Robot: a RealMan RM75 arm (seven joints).
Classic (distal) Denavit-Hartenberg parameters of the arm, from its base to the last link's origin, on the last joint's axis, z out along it. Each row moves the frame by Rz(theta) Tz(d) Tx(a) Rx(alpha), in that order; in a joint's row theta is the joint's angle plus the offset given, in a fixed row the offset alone. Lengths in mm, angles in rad.
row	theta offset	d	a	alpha
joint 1	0	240.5	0	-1.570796
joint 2	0	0	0	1.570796
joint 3	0	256	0	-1.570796
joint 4	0	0	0	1.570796
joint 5	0	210	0	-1.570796
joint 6	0	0	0	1.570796
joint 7	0	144	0	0
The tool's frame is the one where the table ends.
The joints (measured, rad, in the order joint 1, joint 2, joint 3, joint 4, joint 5, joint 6, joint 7), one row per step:
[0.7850 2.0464 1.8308 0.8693 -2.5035 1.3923 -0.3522]
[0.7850 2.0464 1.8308 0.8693 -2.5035 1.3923 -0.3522]
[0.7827 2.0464 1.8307 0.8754 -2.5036 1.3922 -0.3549]
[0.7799 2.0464 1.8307 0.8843 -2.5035 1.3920 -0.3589]
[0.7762 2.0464 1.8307 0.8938 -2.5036 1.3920 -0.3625]
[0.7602 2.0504 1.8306 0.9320 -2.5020 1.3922 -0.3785]
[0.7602 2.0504 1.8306 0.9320 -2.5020 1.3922 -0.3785]
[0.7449 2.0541 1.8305 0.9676 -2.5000 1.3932 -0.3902]
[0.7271 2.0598 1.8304 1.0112 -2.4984 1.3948 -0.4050]
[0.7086 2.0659 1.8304 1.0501 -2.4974 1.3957 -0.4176]
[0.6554 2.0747 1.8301 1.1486 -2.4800 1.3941 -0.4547]
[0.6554 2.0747 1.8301 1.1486 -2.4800 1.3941 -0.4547]
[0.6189 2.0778 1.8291 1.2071 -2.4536 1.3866 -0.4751]
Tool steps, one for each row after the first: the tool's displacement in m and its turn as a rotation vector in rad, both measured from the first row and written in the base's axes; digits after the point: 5 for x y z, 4 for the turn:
[0.00000 0.00000 0.00000 0.0000 0.0000 0.0000]
[-0.00039 0.00024 0.00063 0.0020 0.0004 0.0055]
[-0.00122 0.00072 0.00155 0.0051 0.0013 0.0141]
[-0.00180 0.00104 0.00255 0.0084 0.0020 0.0219]
[-0.00475 0.00118 0.00490 0.0183 0.0093 0.0532]
[-0.00475 0.00118 0.00490 0.0183 0.0093 0.0532]
[-0.00744 0.00098 0.00719 0.0282 0.0165 0.0786]
[-0.01123 0.00052 0.00973 0.0396 0.0247 0.1110]
[-0.01382 -0.00064 0.01180 0.0503 0.0320 0.1369]
[-0.01886 -0.00405 0.01958 0.0836 0.0569 0.2018]
[-0.01886 -0.00405 0.01958 0.0836 0.0569 0.2018]
[-0.02211 -0.00667 0.02473 0.1105 0.0840 0.2368]

